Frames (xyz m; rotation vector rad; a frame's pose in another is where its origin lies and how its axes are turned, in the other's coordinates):
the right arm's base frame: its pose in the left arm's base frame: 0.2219 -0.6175 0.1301 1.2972 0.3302 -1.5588
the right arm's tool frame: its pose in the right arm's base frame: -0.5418 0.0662 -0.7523 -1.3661 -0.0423 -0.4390
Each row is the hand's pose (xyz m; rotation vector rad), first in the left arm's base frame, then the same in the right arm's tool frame.
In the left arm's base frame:
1: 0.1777 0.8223 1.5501 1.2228 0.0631 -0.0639
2: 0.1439 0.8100 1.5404 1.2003 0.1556 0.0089
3: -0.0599 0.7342 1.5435 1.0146 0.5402 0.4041
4: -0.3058 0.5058 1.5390 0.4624 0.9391 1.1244
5: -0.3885 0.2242 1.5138 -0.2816 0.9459 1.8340
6: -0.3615 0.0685 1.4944 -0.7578 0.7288 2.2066
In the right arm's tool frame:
1: -1.1790 -0.7229 -0.4296 0.7384 -0.4368 1.7840
2: -1.1551 -0.7458 -0.4469 0.6188 -0.3879 1.8112
3: -1.0580 -0.9197 -0.5341 0.0084 -0.2166 1.9196
4: -0.8567 -1.1879 -0.5481 -1.0824 -0.1316 1.9565
5: -0.6542 -1.3587 -0.4192 -2.1840 -0.2882 1.8149
6: -0.5582 -1.4010 -0.2995 2.5511 0.4618 -1.4877

